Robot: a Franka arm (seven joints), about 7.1 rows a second.
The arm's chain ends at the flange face. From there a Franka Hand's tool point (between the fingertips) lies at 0.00 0.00 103.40 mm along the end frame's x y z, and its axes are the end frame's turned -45 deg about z.
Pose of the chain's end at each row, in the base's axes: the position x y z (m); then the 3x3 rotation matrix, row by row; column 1 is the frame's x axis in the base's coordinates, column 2 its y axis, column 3 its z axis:
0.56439 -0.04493 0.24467; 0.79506 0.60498 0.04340; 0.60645 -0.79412 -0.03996; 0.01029 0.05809 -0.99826
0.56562 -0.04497 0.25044; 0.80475 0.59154 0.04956; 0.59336 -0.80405 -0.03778; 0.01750 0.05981 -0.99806
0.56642 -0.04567 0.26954; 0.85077 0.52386 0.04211; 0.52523 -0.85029 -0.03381; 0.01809 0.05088 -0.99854
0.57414 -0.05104 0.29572; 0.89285 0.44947 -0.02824; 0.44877 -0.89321 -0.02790; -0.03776 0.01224 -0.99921
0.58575 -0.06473 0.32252; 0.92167 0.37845 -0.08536; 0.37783 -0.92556 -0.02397; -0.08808 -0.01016 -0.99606
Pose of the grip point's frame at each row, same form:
0.56888 -0.04906 0.14145; 0.13441 0.98998 0.04340; 0.99035 -0.13270 -0.03996; -0.03380 0.04835 -0.99826
0.57074 -0.04888 0.14724; 0.15076 0.98733 0.04956; 0.98812 -0.14898 -0.03778; -0.02992 0.05467 -0.99806
0.57077 -0.04917 0.16629; 0.23116 0.97201 0.04211; 0.97264 -0.22985 -0.03381; -0.02319 0.04877 -0.99854
0.57122 -0.05392 0.19240; 0.31352 0.94916 -0.02824; 0.94892 -0.31427 -0.02790; -0.03536 -0.01805 -0.99921
0.57692 -0.06721 0.21953; 0.38411 0.91932 -0.08536; 0.92164 -0.38730 -0.02397; -0.05510 -0.06947 -0.99606

